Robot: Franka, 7 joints.
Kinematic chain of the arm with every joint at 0, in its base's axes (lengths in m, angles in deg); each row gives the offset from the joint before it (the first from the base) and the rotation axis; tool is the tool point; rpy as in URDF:
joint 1: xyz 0 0 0.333 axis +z
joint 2: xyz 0 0 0 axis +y
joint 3: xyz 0 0 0.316 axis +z
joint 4: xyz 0.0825 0 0 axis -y
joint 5: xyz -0.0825 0 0.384 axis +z
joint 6: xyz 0 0 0 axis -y
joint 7: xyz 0.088 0 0 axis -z
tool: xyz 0 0 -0.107 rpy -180 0 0
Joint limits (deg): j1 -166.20..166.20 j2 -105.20..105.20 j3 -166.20..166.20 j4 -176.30..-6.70 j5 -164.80..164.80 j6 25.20..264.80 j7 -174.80..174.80
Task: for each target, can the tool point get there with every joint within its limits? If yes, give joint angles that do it. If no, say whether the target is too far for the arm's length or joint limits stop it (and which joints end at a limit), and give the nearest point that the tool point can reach.
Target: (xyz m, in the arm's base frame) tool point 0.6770 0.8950 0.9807
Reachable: no: too far | nearest point 0.4482 0.5926 0.7618 | short by 0.438 m
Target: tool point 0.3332 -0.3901 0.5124
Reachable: yes | joints 19.30 -3.86 -76.16 -108.11 40.19 81.04 66.83
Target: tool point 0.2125 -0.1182 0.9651
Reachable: yes | joints 23.12 -50.06 -20.08 -102.71 117.79 131.74 138.42
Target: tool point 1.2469 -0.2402 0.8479
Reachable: no: too far | nearest point 0.7807 -0.1504 0.6554 | short by 0.512 m
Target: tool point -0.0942 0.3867 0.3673
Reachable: yes | joints 74.31 -24.06 30.21 -150.52 4.51 128.12 64.52
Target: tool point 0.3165 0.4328 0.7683
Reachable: yes | joints -39.44 -46.23 61.28 -97.50 0.87 137.86 100.06
